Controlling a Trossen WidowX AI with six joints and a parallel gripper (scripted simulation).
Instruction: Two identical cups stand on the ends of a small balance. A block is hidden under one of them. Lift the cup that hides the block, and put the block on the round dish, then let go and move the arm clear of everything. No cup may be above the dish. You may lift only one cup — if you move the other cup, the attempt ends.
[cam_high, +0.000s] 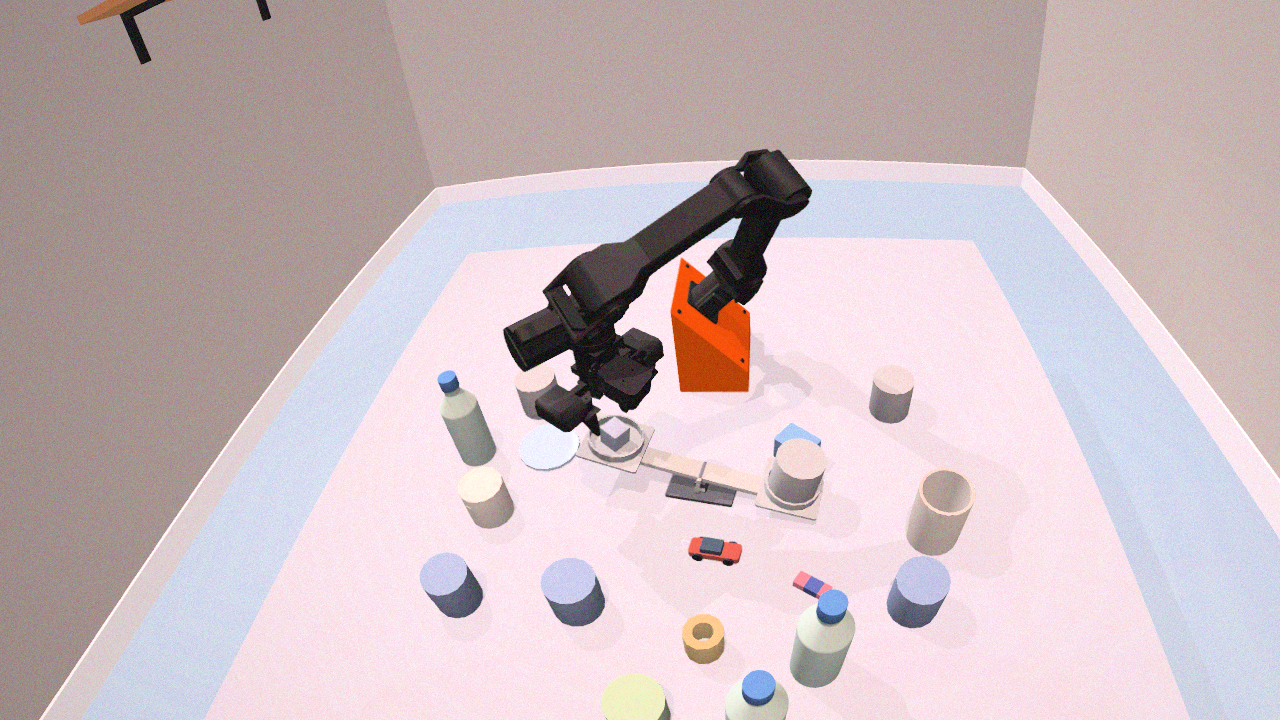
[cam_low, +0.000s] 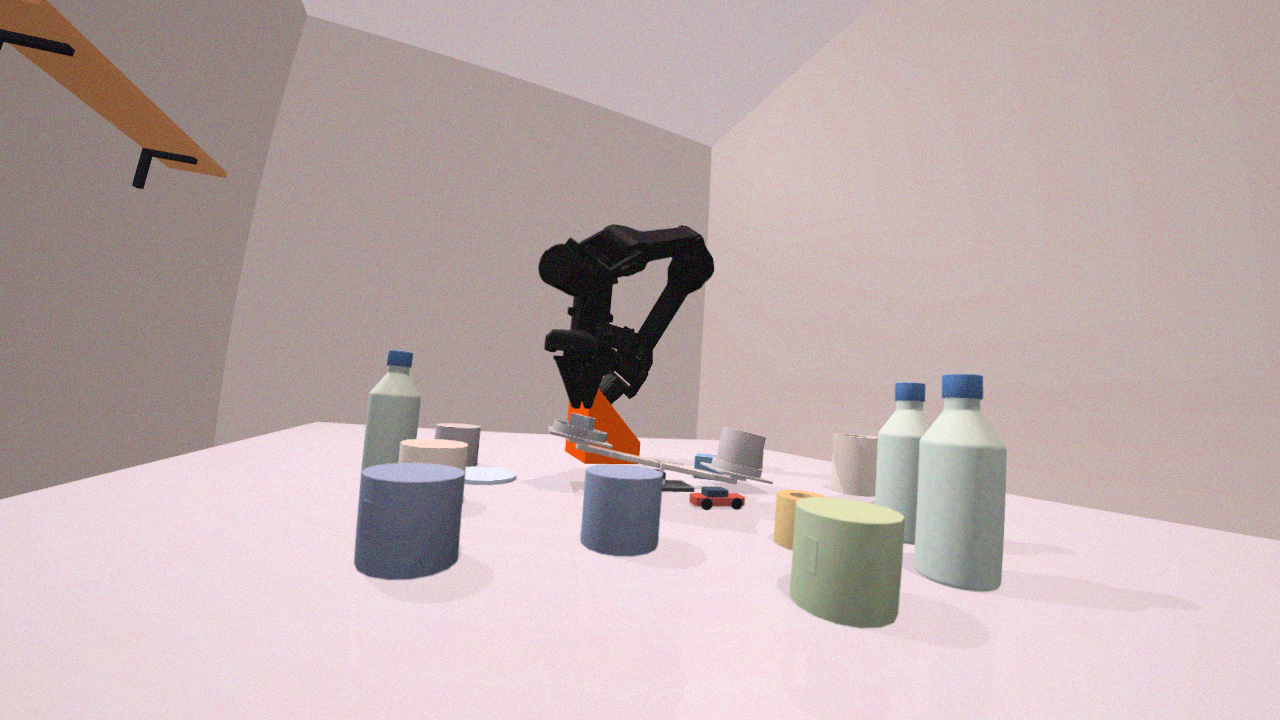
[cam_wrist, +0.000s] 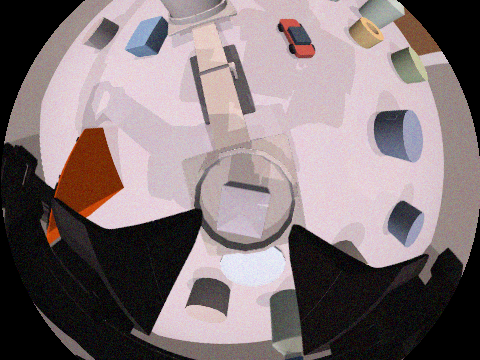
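The pale blue round dish lies 5 cm behind my gripper tip, 13 cm to the right of it and 11 cm below it. Round my gripper tip: blue box 4 cm behind, 26 cm to the left, 9 cm below; then small balance 2 cm ahead, 12 cm to the left, 9 cm below; then toy car 14 cm ahead, 15 cm to the left, 10 cm below.
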